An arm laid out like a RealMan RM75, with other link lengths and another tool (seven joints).
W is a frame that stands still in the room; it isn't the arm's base.
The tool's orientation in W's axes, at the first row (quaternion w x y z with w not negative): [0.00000, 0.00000, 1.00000, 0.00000]
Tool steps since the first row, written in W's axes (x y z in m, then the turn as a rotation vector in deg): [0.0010, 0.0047, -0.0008, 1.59, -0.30, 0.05]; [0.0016, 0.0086, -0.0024, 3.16, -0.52, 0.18]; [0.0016, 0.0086, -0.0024, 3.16, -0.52, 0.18]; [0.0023, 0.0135, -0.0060, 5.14, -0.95, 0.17]
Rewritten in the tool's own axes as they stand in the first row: [-0.0010, 0.0047, 0.0008, -1.59, -0.30, -0.05]; [-0.0016, 0.0086, 0.0024, -3.16, -0.52, -0.18]; [-0.0016, 0.0086, 0.0024, -3.16, -0.52, -0.18]; [-0.0023, 0.0135, 0.0060, -5.14, -0.95, -0.17]
